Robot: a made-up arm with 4 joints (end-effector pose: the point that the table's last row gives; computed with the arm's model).
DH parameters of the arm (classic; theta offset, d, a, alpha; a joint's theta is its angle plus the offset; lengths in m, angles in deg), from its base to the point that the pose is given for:
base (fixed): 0 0.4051 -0.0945 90
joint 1: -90 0.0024 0.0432 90
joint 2: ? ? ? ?
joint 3: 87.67 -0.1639 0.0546 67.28
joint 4: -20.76 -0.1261 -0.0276 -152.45
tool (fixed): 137.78 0.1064 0 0
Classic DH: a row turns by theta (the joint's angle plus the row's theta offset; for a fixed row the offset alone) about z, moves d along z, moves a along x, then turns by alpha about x.
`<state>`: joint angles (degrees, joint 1 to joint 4).
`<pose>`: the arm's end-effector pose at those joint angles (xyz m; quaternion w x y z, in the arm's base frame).
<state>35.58 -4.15 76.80 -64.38</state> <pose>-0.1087 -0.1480 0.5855 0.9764 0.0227 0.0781 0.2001</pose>
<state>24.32 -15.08 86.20 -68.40</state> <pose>-0.0287 -0.1879 0.5386 0.9297 0.1582 0.2192 0.2502</pose>
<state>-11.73 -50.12 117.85 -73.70</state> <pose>0.0233 -0.1783 0.2320 0.5556 0.5217 0.5988 0.2461</pose>
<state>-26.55 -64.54 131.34 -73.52</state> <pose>-0.0667 -0.1106 0.1365 0.3301 0.6139 0.6847 0.2130</pose>
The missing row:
joint 2: 22.83 0.1076 0.0142 84.46
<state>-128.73 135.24 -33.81 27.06</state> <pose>-0.0268 0.2583 0.6519 0.4765 -0.1896 0.0609 0.8563</pose>
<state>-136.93 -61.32 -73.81 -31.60</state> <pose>-0.0021 -0.1550 0.7782 0.9105 -0.0614 0.2914 -0.2868</pose>
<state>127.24 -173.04 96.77 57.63</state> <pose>-0.0733 0.1905 0.5784 0.7109 -0.3255 -0.3587 0.5100</pose>
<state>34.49 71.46 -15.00 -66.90</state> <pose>-0.4006 0.1751 0.4138 0.5687 -0.7142 -0.1856 0.3634</pose>
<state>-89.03 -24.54 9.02 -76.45</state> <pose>0.0606 -0.2448 0.5743 0.7904 0.3975 0.4164 0.2093</pose>
